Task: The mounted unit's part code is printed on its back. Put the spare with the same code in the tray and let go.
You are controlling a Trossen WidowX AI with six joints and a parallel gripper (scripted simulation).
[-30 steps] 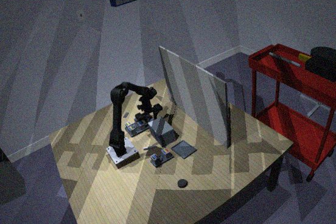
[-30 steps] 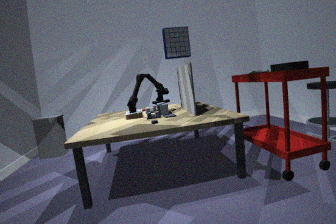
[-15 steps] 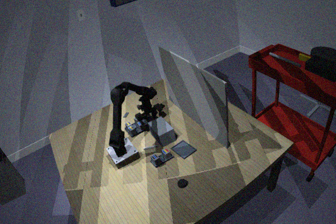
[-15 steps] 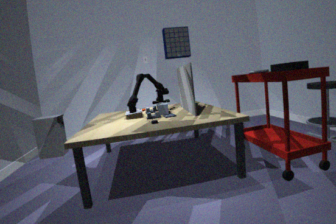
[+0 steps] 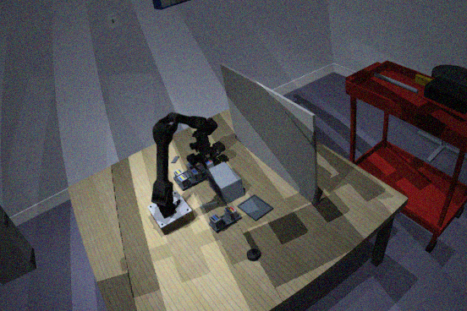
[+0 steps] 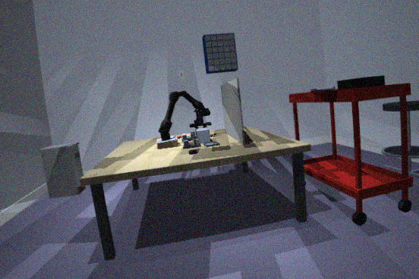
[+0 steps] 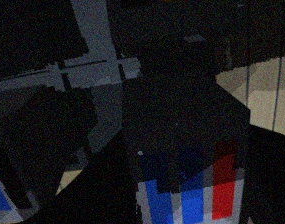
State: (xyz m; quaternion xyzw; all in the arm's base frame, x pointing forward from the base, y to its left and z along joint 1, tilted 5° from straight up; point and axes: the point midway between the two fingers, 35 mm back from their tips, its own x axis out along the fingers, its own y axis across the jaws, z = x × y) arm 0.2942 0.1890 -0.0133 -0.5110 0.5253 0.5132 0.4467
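Now: gripper tip 35 cm to the left of the dark-rimmed tray, 5 cm short of it and 3 cm above it. Round my gripper tip: tall grey panel 25 cm ahead, 19 cm above, 17 cm to the right; dark spare block 2 cm above; grey mounted unit 16 cm to the right, 2 cm above.
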